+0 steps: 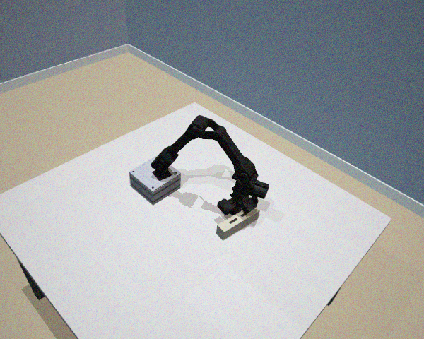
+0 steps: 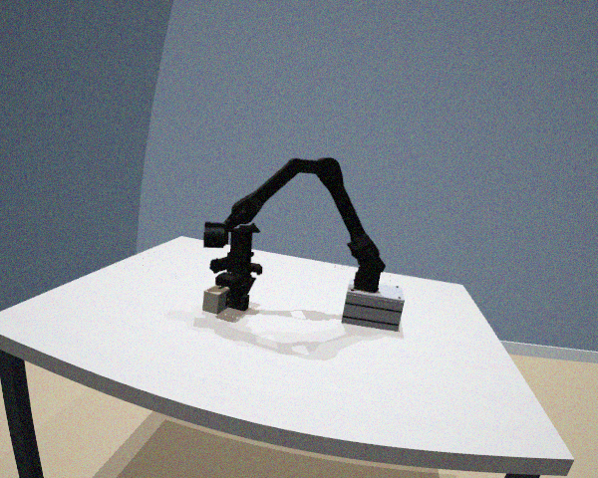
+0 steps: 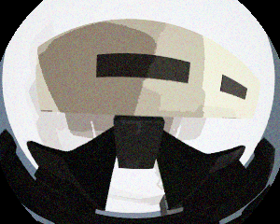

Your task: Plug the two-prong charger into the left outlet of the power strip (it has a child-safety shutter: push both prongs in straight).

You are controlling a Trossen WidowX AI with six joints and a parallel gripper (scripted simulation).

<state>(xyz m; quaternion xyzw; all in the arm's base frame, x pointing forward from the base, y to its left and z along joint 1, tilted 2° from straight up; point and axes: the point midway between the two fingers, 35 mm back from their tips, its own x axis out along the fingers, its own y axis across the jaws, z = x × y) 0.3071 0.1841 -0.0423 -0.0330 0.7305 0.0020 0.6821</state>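
The black two-prong charger lies 2 cm ahead of my gripper tip and 1 cm above it.
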